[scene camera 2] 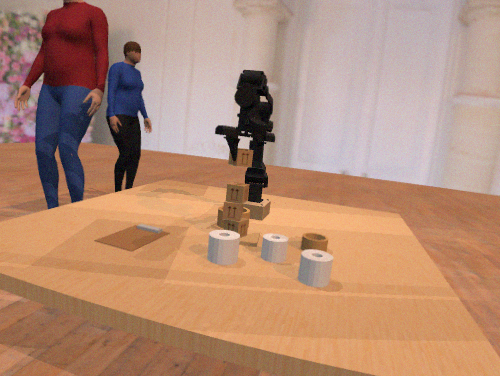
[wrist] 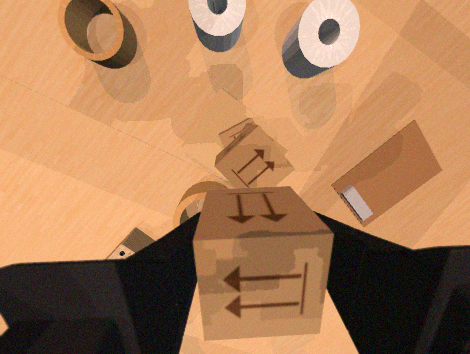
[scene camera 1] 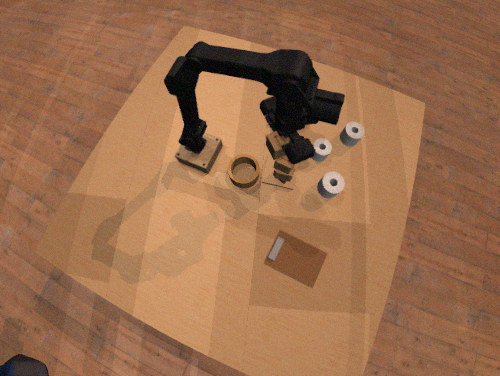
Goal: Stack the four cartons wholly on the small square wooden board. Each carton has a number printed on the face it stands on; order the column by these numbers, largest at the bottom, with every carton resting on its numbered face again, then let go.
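Places are measured from the arm's base along level axes (x left, y back, z up), in metres.
Where they show: gripper, between the fingertips: (scene camera 2: 242,161) (wrist: 252,216) (scene camera 1: 283,144); arm's base, origin of its link: (scene camera 2: 254,200) (scene camera 1: 195,144).
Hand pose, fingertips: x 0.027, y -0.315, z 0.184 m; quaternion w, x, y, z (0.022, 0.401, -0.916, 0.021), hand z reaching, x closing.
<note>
Things, the pixels of their centre, and the offset from my fingertips.
- brown carton, middle of its body: (wrist: 254,249) (scene camera 1: 279,144) (scene camera 2: 240,157) dx -0.010, dy +0.010, dz +0.013 m
- top carton, middle of its body: (wrist: 251,161) (scene camera 2: 237,192) (scene camera 1: 285,160) dx +0.000, dy -0.019, dz -0.094 m
- middle carton, middle of its body: (scene camera 2: 233,209) (scene camera 1: 284,170) dx -0.006, dy -0.028, dz -0.148 m
- bottom carton, middle of its body: (wrist: 241,141) (scene camera 2: 235,227) dx +0.007, dy -0.027, dz -0.202 m
- small wooden board, middle of its body: (wrist: 229,140) (scene camera 2: 239,236) (scene camera 1: 280,171) dx +0.019, dy -0.014, dz -0.235 m
- large ring, middle of its body: (wrist: 208,215) (scene camera 2: 233,217) (scene camera 1: 244,171) dx -0.045, dy +0.109, dz -0.212 m
- smaller ring, middle of its body: (wrist: 101,32) (scene camera 2: 314,243) dx +0.253, dy +0.006, dz -0.220 m
- brown clipboard, middle of its body: (wrist: 389,178) (scene camera 2: 134,235) (scene camera 1: 296,258) dx -0.257, dy -0.182, dz -0.235 m
My gripper (scene camera 1: 284,143) (scene camera 2: 244,156) (wrist: 252,216) is shut on a brown carton (scene camera 1: 275,145) (scene camera 2: 241,157) (wrist: 262,285) and holds it in the air, above the level of the stack, with a gap below. Two-arrow marks show on the carton. Three cartons stand in a column, slightly offset and turned: top carton (scene camera 2: 237,193) (wrist: 252,157), middle carton (scene camera 2: 233,211), bottom carton (scene camera 2: 236,228). The small wooden board (scene camera 1: 270,176) (scene camera 2: 250,241) lies beneath them. In scene camera 1 the gripper partly covers the column. The numbered faces do not show.
A large ring (scene camera 1: 231,172) (scene camera 2: 220,218) stands beside the stack, near the arm base (scene camera 1: 204,161) (scene camera 2: 261,210). Three white rolls (scene camera 1: 331,190) (scene camera 2: 223,249) stand on the other side, with a smaller ring (scene camera 2: 314,244) (wrist: 121,56). A brown clipboard (scene camera 1: 300,262) (scene camera 2: 125,240) (wrist: 395,175) lies flat.
</note>
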